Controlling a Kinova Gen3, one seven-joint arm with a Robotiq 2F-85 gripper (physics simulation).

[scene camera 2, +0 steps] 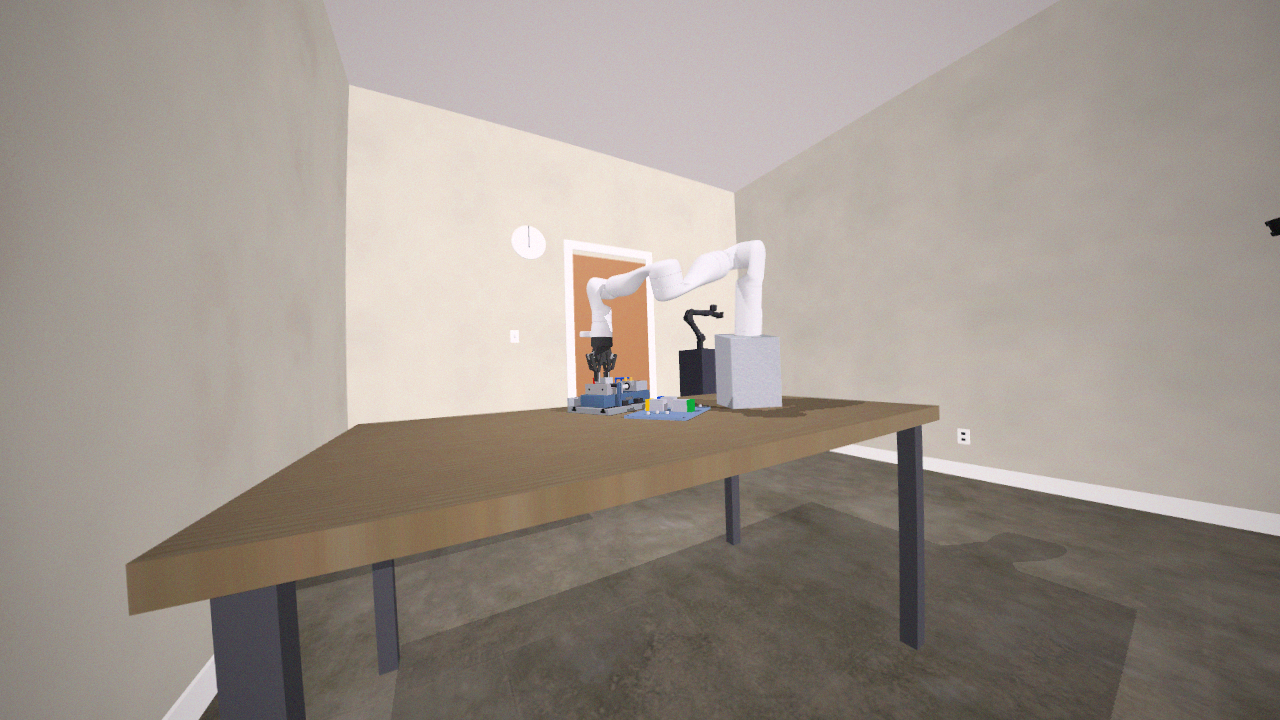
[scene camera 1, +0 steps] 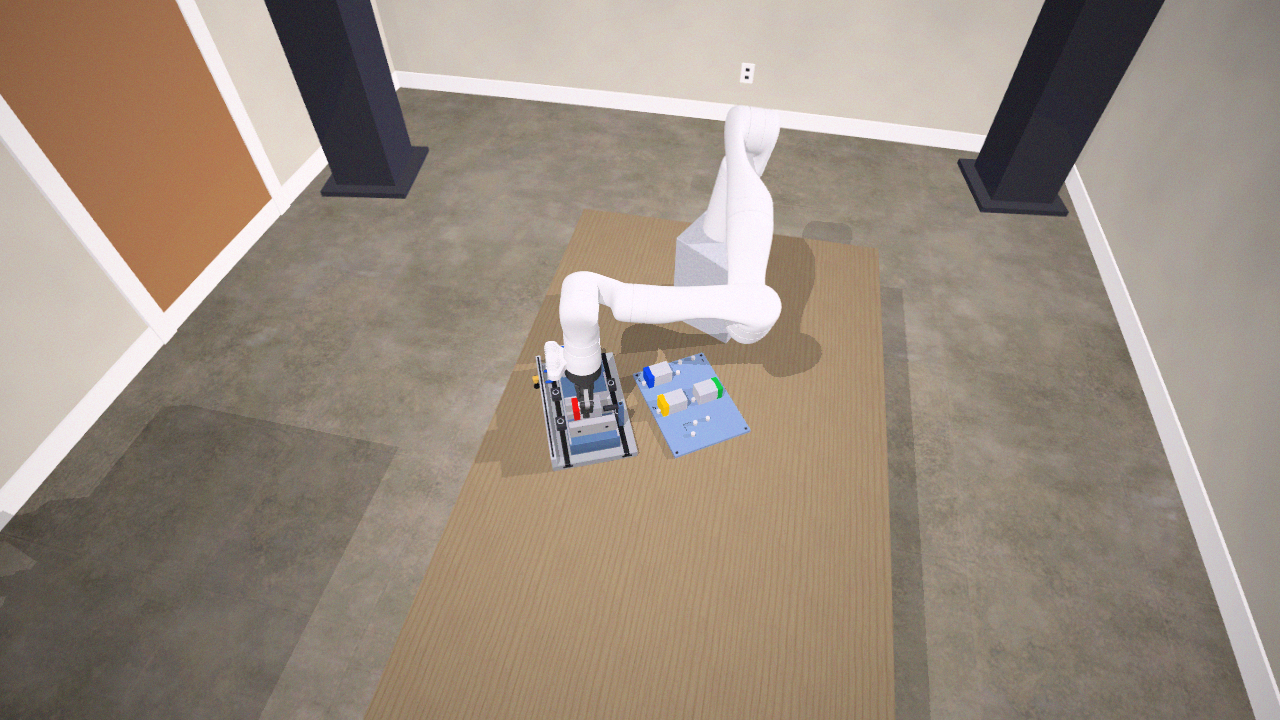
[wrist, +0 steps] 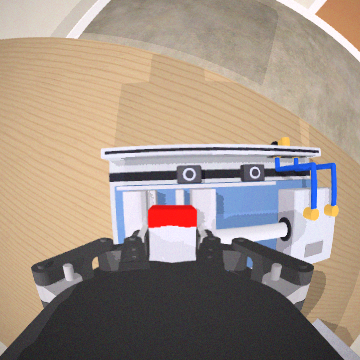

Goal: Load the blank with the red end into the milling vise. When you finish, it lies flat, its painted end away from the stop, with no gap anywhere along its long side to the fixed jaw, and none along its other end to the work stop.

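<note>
The blank with the red end point(scene camera 1: 575, 408) point(wrist: 172, 242) is between my fingers, its red end toward the vise's outer long rail in the wrist view. My gripper point(scene camera 1: 586, 411) point(scene camera 2: 601, 377) point(wrist: 172, 234) points down over the vise point(scene camera 1: 594, 442) point(scene camera 2: 597, 401) point(wrist: 250, 200) and is shut on the blank. In the wrist view the blank shows over the opening between the fixed jaw point(scene camera 1: 592, 428) point(wrist: 133, 207) on the left and the moving jaw point(wrist: 205, 202) on the right, and overlaps the moving jaw's edge. Its height and any gaps cannot be told. The black work stop point(scene camera 1: 612, 408) is hidden in the wrist view.
Beside the vise lies a blue board point(scene camera 1: 716, 429) point(scene camera 2: 640, 415) with a blue-ended block point(scene camera 1: 660, 373), a yellow-ended block point(scene camera 1: 673, 401) and a green-ended block point(scene camera 1: 707, 390). Blue pipes point(wrist: 314, 187) with yellow tips rise by the vise's screw end. The arm's pedestal point(scene camera 2: 748, 371) stands behind.
</note>
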